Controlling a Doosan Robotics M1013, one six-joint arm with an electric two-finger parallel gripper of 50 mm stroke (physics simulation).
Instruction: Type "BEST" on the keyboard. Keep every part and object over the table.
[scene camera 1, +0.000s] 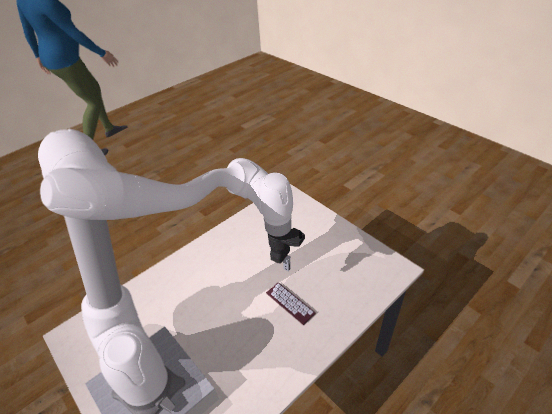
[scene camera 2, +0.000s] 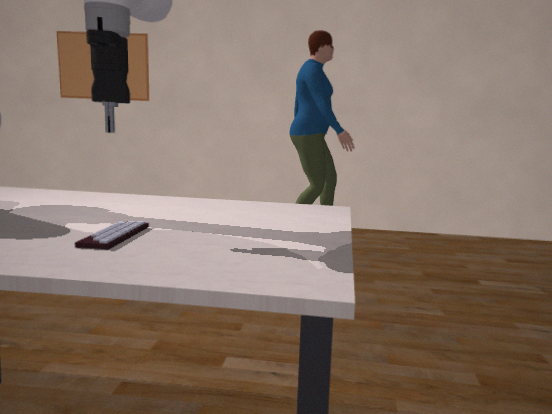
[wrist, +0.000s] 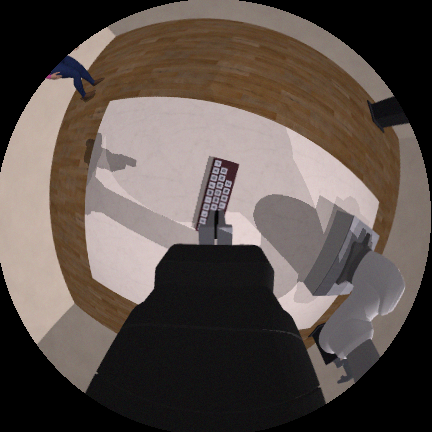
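Pixels of known places: gripper, fingertip midpoint: (scene camera 1: 287, 268) (scene camera 2: 110, 132) (wrist: 216, 218); arm's base, origin of the base link: (scene camera 1: 148, 388) (wrist: 354, 261).
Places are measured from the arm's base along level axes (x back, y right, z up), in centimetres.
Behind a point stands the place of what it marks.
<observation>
A small keyboard (scene camera 1: 291, 302) {x -58.6, y 16.9, z -8.0 cm} (scene camera 2: 114, 233) {x -59.2, y 20.2, z -7.4 cm} (wrist: 218, 187) {x -58.0, y 19.3, z -7.4 cm} with a dark red case and pale keys lies flat on the white table (scene camera 1: 370, 280) {x -87.0, y 38.3, z -9.1 cm} (scene camera 2: 200, 280) {x -80.4, y 45.5, z -9.1 cm} (wrist: 165, 120) {x -75.9, y 39.4, z -9.1 cm}. The letters on its keys are too small to read. My gripper (scene camera 1: 287, 270) {x -57.9, y 16.2, z 14.2 cm} (scene camera 2: 110, 132) {x -57.9, y 16.2, z 14.2 cm} (wrist: 216, 218) {x -57.9, y 16.2, z 14.2 cm} is shut with nothing between its fingers. It points down and hangs well above the table, with clear air between the fingertips and the keyboard in the second scene view. In the wrist view the fingertips overlap the keyboard's near end and hide some of its keys.
The arm's base stands on a grey plate (scene camera 1: 195, 382) {x -10.6, y 11.4, z 0.2 cm} (wrist: 325, 255) {x -16.4, y 1.1, z -5.3 cm} at one end of the table. A person in a blue top (scene camera 1: 57, 40) (scene camera 2: 314, 100) stands beyond the table. Another person (wrist: 75, 70) and a dark stand (wrist: 390, 113) show at the wrist view's edges.
</observation>
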